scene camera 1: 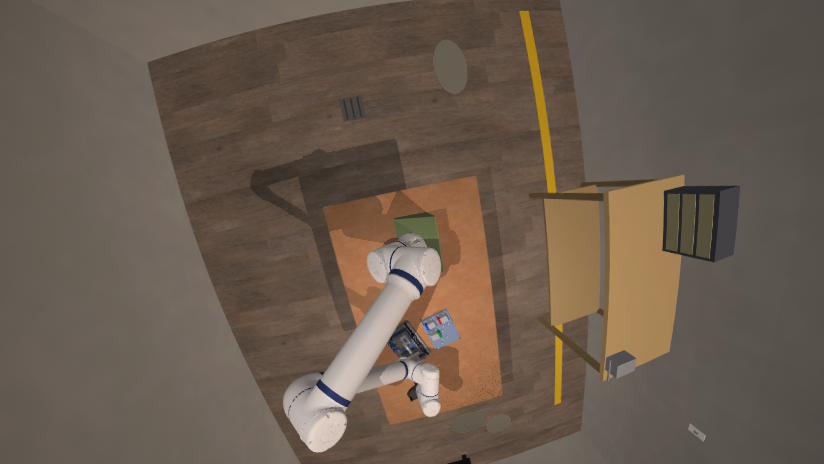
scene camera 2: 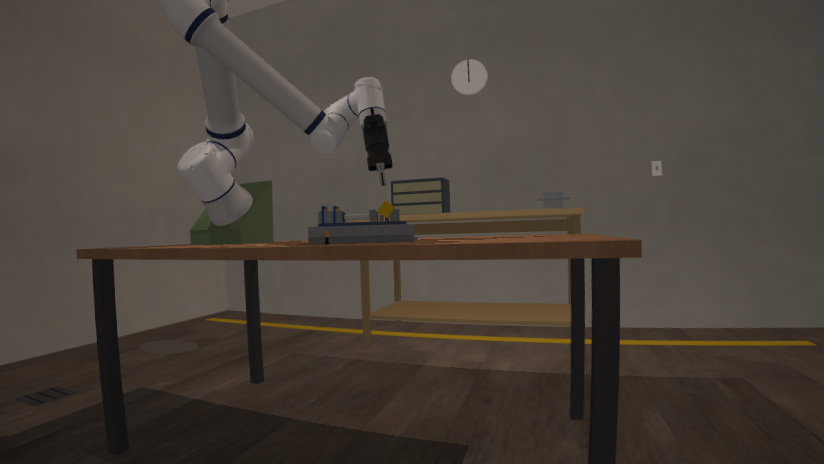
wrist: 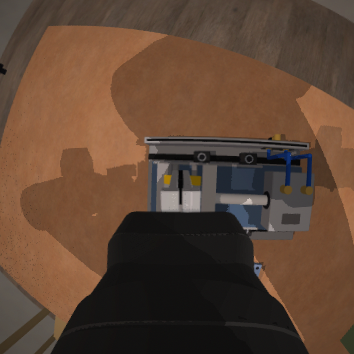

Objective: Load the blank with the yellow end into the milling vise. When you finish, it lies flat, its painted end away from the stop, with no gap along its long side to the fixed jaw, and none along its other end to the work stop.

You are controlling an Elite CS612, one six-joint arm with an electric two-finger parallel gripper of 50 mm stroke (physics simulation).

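Note:
The milling vise [scene camera 1: 408, 341] [scene camera 2: 361, 233] [wrist: 291, 210] stands on the table, with a round rod running to one jaw. The blank's yellow end [scene camera 2: 386, 209] [wrist: 195, 180] shows at the vise's jaws. In scene camera 2 it looks like a diamond, turned on a corner rather than flat, and reaches above the jaws. In the wrist view yellow shows on both sides of my fingers; the rest of the blank is largely hidden by the fingers and gripper body. My gripper [scene camera 2: 382, 183] [wrist: 180, 180] is shut and empty, with a gap above the yellow end. Contact with the fixed jaw and work stop cannot be told.
A light blue tray [scene camera 1: 450, 336] with red, blue and green marked pieces lies beside the vise. Blue hoses [wrist: 288, 170] rise at the vise's right end in the wrist view. A green wedge-shaped block [scene camera 1: 416, 223] [scene camera 2: 257, 212] stands on the table [scene camera 1: 478, 368] near the arm's base.

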